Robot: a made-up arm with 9 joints.
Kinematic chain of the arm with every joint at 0, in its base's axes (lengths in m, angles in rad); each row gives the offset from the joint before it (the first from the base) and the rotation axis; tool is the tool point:
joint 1: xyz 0 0 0.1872 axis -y
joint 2: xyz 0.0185 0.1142 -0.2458 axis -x
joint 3: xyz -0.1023 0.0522 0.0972 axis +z
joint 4: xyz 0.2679 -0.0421 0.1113 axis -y
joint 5: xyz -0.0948 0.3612 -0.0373 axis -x
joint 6: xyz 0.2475 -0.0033 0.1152 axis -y
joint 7: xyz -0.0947 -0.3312 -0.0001 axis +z
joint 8: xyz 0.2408 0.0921 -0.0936 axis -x
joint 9: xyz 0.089 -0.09 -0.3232 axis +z
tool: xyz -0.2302 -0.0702 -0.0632
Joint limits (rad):
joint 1: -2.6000..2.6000
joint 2: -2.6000..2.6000
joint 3: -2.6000..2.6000
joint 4: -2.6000..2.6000
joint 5: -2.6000..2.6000
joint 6: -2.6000..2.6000
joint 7: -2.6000..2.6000
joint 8: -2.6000..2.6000
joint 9: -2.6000..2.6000
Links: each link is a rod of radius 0.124 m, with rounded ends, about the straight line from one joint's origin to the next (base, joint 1, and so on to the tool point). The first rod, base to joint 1, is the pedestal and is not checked.
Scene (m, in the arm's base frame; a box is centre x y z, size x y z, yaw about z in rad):
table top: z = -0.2
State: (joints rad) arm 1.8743 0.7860 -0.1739 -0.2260 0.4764 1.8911 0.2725 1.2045 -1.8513
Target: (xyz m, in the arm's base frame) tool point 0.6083 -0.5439 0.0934
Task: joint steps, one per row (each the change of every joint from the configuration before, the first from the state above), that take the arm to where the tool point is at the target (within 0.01 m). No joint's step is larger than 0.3 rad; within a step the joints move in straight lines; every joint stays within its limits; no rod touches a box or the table.
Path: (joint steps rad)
1: -0.1570 -0.2836 -0.1998 -0.1512 -0.1516 -0.1098 -0.1143 -0.0223 -0.0047
2: -0.1571 -0.2835 -0.1997 -0.1511 -0.1516 -0.1097 -0.1143 -0.0222 -0.0047
3: -0.1570 -0.2836 -0.1998 -0.1512 -0.1515 -0.1098 -0.1143 -0.0223 -0.0047
4: -0.1570 -0.2836 -0.1998 -0.1512 -0.1516 -0.1097 -0.1143 -0.0222 -0.0047

